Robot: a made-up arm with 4 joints.
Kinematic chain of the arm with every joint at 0, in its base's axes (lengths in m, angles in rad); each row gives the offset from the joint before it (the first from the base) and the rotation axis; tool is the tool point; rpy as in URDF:
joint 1: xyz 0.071 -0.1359 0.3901 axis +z
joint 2: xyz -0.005 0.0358 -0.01 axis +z
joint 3: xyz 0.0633 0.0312 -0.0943 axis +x
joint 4: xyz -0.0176 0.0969 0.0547 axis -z
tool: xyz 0.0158 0.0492 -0.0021 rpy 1.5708 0 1.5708
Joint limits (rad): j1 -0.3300..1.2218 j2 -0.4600..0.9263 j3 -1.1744..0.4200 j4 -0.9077..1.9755
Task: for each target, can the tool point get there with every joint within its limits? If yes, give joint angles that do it. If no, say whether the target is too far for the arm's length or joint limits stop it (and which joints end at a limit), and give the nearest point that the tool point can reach.
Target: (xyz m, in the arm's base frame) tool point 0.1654 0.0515 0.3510
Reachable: yes | joints -0.1046 -0.2323 0.0861 -0.4168
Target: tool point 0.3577 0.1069 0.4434
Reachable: no: too far | nearest point 0.2218 0.0062 0.3588 | short by 0.189 m
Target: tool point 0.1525 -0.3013 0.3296
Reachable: no: joint limits stop it (at a limit: joint 1, joint 2, joint 3, joint 4) | nearest point 0.1853 -0.1132 0.3595 | short by 0.193 m
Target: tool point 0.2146 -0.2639 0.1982
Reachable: no: joint limits stop it (at a limit: joint 1, joint 2, joint 3) | nearest point 0.2259 -0.0892 0.2265 | short by 0.177 m
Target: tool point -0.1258 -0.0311 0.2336
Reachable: yes | joints 0.9937 0.3581 -0.6791 -0.1957
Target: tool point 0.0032 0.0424 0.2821
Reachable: yes | joints 0.8179 0.0531 -0.5936 1.5026
